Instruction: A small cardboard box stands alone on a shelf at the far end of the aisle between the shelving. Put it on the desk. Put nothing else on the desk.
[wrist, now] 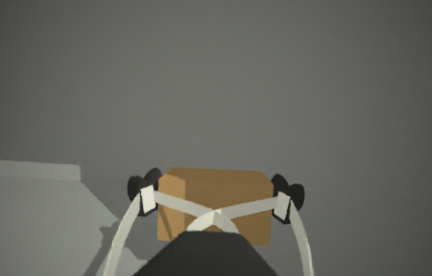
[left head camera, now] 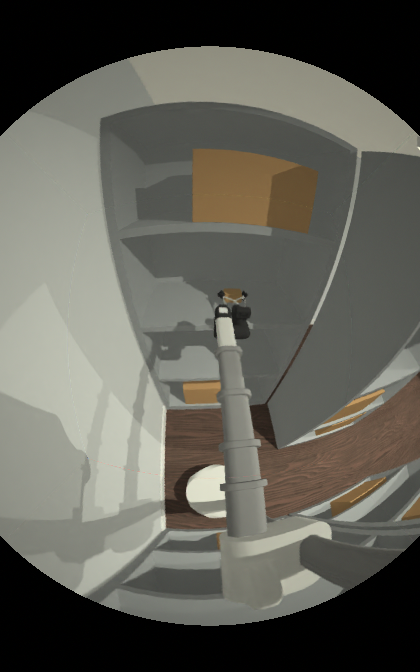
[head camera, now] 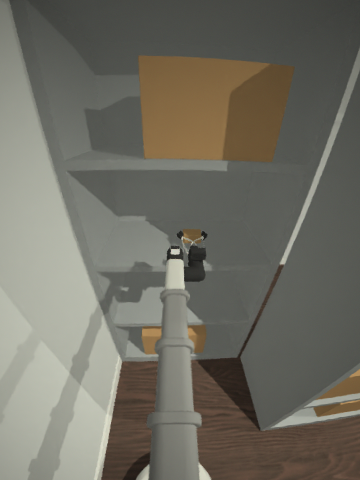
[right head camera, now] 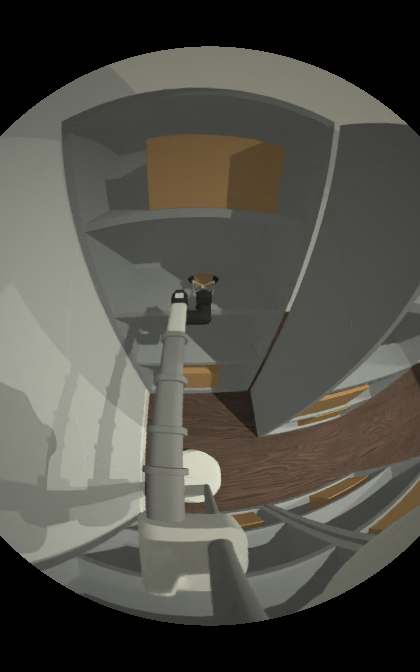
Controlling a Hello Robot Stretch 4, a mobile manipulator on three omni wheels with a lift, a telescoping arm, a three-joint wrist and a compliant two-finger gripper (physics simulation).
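Frame: origin at the robot's base, x left, y down, z back, level; metres.
Seen in the pictures: gripper, between the fingertips: [wrist: 215, 186] [head camera: 191, 232].
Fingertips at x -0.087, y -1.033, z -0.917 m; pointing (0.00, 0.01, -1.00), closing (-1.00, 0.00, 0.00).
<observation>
Pixels of each thing's top centre, then the offset from my fingertips to it. Level surfaces: height alone.
- small cardboard box, centre of its top: [wrist: 216, 174] [head camera: 192, 231] dx +0.000, dy -0.015, dz +0.016 m
- shelf, height of its surface: dy +0.069 m
- large cardboard box, centre of its top: [head camera: 209, 71] dx -0.026, dy -0.658, dz +0.016 m
The small cardboard box [head camera: 192, 233] [left head camera: 233, 293] [right head camera: 203, 279] [wrist: 225, 191] is between the two fingertips of my gripper [head camera: 192, 235] [left head camera: 233, 295] [right head camera: 204, 280] [wrist: 215, 186]. The gripper is shut on it, with one black pad against each side. In the wrist view the box is level, and the finger straps cross in front of it. It is held inside the middle bay, a little above the shelf [head camera: 130, 245] [left head camera: 170, 305] [wrist: 40, 220]. The arm is extended far forward. The desk does not show in these views.
A large cardboard box [head camera: 185, 110] [left head camera: 230, 185] [right head camera: 190, 172] stands on the shelf above. Another box [head camera: 150, 340] [left head camera: 200, 392] stands in the lowest bay. A pale wall [head camera: 30, 250] is close on the left, and a grey shelving side panel [head camera: 310, 300] is on the right.
</observation>
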